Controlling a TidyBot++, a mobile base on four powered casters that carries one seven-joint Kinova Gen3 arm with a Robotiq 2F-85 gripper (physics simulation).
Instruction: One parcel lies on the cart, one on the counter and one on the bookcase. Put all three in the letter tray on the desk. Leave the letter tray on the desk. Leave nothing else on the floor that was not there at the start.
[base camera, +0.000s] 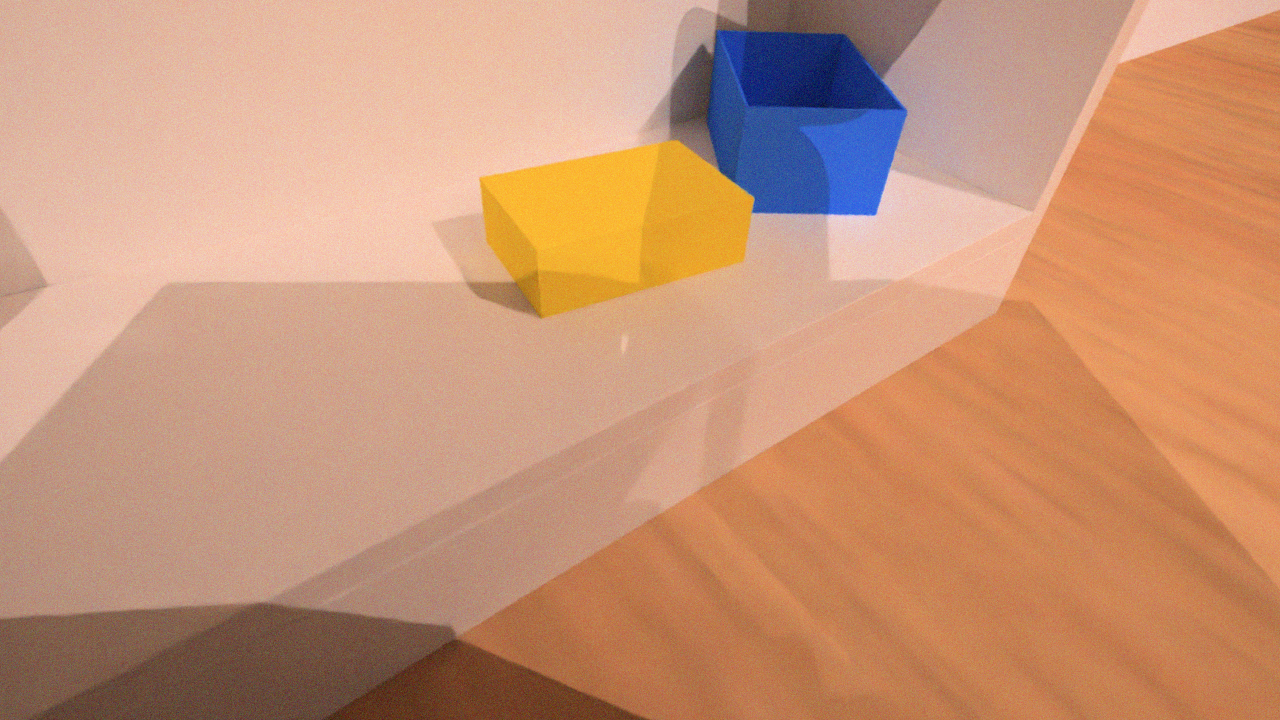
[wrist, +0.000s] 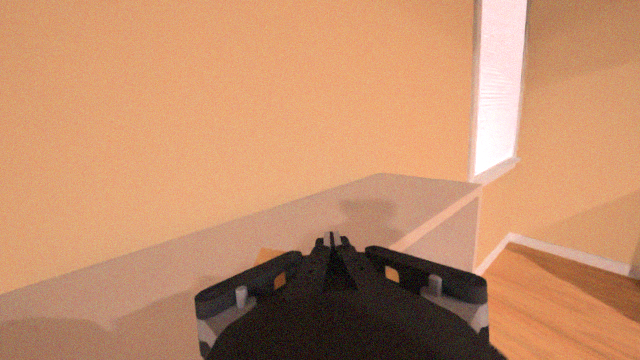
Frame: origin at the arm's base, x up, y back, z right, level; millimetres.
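Where they show: gripper, between the fingertips: (wrist: 332, 242).
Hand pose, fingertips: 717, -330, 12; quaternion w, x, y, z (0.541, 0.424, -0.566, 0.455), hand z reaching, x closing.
Things, the pixels of their centre, and the offset from my fingertips, as dx, dy, dz. "spot": a spot on its surface instead. Level surfaces: height alone.
- thing, a spot on its surface: (wrist: 267, 256) spot: +6, +20, -53
- yellow box, middle of its body: (base camera: 615, 221) -991, -171, +18
- open blue bin, middle of its body: (base camera: 791, 117) -976, -301, +159
- low white shelf, height of its surface: dx -1013
- Wooden floor, height of its surface: dx -1113
- window, a spot on its surface: (wrist: 500, 90) spot: +226, -1069, +1165
My gripper (wrist: 332, 242) is shut and empty in the wrist view. Its fingertips appear in front of the pale top of a tall white unit, probably the bookcase (wrist: 425, 190). A small orange corner of a thing (wrist: 267, 256) shows on that top, just left of the fingertips; it may be a parcel, but the gripper hides most of it. The cart, the counter, the desk and the letter tray do not show in either view.
In the base camera view, a yellow box (base camera: 617, 214) and an open blue bin (base camera: 819, 161) stand on a low white shelf (base camera: 358, 429). The bin is near its right side panel (base camera: 993, 116). Wooden floor (base camera: 939, 537) lies in front. A window (wrist: 500, 90) is at the right.
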